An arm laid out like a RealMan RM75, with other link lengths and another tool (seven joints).
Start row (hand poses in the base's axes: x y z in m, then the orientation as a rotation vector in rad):
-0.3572 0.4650 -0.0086 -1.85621 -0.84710 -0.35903
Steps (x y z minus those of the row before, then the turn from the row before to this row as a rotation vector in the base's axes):
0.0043 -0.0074 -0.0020 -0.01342 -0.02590 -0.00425
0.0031 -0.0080 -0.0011 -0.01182 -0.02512 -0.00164
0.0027 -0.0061 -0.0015 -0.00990 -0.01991 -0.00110
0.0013 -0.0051 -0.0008 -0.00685 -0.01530 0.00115
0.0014 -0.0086 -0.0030 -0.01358 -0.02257 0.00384
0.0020 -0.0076 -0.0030 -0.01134 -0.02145 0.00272
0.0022 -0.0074 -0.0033 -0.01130 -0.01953 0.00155
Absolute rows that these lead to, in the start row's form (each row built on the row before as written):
-0.3529 0.4576 -0.0106 -1.86959 -0.86516 -0.38162
-0.3498 0.4496 -0.0117 -1.88005 -0.88454 -0.40257
-0.3471 0.4435 -0.0132 -1.88859 -0.90030 -0.41893
-0.3458 0.4384 -0.0140 -1.89334 -0.91397 -0.43063
-0.3444 0.4298 -0.0170 -1.90221 -0.93742 -0.44532
-0.3424 0.4222 -0.0200 -1.90957 -0.95831 -0.46051
-0.3402 0.4148 -0.0233 -1.91753 -0.97691 -0.47455

